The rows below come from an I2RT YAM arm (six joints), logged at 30 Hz.
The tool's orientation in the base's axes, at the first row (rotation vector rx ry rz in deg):
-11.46 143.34 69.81
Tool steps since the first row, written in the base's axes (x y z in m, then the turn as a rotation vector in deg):
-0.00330 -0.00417 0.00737 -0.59 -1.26 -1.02
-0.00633 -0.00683 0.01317 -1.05 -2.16 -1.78
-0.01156 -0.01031 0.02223 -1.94 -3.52 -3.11
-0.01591 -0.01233 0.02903 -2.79 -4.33 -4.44
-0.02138 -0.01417 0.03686 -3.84 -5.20 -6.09
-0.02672 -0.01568 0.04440 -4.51 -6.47 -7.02
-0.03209 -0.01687 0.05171 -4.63 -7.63 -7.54
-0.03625 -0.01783 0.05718 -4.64 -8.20 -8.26
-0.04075 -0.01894 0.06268 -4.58 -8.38 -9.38
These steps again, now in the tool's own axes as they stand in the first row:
0.00023 0.00374 -0.00828 0.89 -1.37 -0.55
0.00083 0.00718 -0.01442 1.58 -2.36 -0.94
0.00225 0.01312 -0.02360 2.86 -3.93 -1.47
0.00373 0.01805 -0.03013 4.12 -5.18 -1.56
0.00587 0.02417 -0.03739 5.68 -6.64 -1.56
0.00800 0.03024 -0.04419 6.62 -7.93 -2.20
0.01026 0.03635 -0.05061 6.89 -9.00 -2.84
0.01207 0.04092 -0.05551 7.15 -9.88 -2.88
0.01419 0.04551 -0.06063 7.50 -10.83 -2.37

